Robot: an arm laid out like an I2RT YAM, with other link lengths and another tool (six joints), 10 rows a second.
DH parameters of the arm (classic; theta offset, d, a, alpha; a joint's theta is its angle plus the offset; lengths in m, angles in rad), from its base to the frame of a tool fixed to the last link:
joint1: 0 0.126 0.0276 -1.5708
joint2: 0 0 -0.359 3.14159
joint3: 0.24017 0 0.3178 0
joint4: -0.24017 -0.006 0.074 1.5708
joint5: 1.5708 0.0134 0 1.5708
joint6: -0.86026 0 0.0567 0
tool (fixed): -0.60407 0.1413 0 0
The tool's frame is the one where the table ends.
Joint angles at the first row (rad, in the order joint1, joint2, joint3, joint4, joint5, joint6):
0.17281 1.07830 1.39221 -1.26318 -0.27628 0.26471
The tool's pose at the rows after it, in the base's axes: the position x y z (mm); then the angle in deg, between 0 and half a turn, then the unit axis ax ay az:
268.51 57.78 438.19 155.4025 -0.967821 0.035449 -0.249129
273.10 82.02 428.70 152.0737 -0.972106 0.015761 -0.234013
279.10 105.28 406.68 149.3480 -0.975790 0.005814 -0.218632
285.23 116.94 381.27 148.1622 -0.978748 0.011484 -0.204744
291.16 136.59 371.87 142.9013 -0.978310 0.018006 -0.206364
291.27 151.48 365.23 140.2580 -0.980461 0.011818 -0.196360
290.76 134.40 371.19 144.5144 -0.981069 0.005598 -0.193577
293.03 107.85 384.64 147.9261 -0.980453 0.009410 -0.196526
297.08 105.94 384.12 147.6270 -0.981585 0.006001 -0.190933
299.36 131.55 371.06 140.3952 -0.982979 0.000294 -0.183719
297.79 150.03 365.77 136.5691 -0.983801 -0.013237 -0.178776
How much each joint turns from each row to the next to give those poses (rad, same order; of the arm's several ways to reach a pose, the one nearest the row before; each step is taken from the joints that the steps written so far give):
0.03891 0.01412 0.01135 -0.01480 -0.00495 0.00189
0.06435 0.01471 -0.02515 0.04255 -0.03665 0.03567
0.06292 0.00786 -0.07076 0.08423 -0.02265 0.05074
0.02787 0.00771 -0.07503 0.07671 -0.00934 0.04129
0.03004 -0.00060 -0.05228 0.11459 -0.05466 0.07528
0.02858 0.00685 -0.02330 0.04742 -0.03281 0.03202
-0.03738 0.00997 0.04522 -0.09817 0.03266 -0.07653
-0.08423 0.00983 0.06237 -0.10441 0.00891 -0.09077
-0.02242 0.01470 0.00986 -0.01305 -0.02225 -0.02669
0.03231 -0.00735 -0.06984 0.11966 -0.10237 0.06778
0.03560 -0.00447 -0.03625 0.07041 -0.04829 0.03676

